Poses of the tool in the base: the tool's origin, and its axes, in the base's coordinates. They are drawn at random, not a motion.
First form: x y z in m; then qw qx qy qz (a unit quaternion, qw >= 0).
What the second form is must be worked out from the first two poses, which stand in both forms.
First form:
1: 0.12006 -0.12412 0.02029 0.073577 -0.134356 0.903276 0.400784
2: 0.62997 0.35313 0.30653 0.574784 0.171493 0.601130 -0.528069
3: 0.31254 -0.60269 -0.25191 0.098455 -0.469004 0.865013 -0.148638
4: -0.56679 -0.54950 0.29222 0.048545 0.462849 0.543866 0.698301
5: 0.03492 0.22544 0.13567 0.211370 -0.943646 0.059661 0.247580
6: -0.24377 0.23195 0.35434 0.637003 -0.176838 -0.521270 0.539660
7: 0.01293 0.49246 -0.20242 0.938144 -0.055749 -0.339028 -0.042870
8: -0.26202 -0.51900 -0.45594 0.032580 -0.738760 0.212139 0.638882
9: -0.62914 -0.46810 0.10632 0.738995 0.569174 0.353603 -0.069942
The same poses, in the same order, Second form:
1: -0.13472 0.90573 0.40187 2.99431 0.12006 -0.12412 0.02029
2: 0.20957 0.73460 -0.64532 1.91691 0.62997 0.35313 0.30653
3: -0.47129 0.86924 -0.14936 2.94436 0.31254 -0.60269 -0.25191
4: 0.46340 0.54451 0.69913 3.04446 -0.56679 -0.54950 0.29222
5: -0.96546 0.06104 0.25330 2.71564 0.03492 0.22544 0.13567
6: -0.22940 -0.67622 0.70007 1.76038 -0.24377 0.23195 0.35434
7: -0.16101 -0.97916 -0.12381 0.70713 0.01293 0.49246 -0.20242
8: -0.73915 0.21225 0.63922 3.07642 -0.26202 -0.51900 -0.45594
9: 0.84483 0.52486 -0.10382 1.47844 -0.62914 -0.46810 0.10632
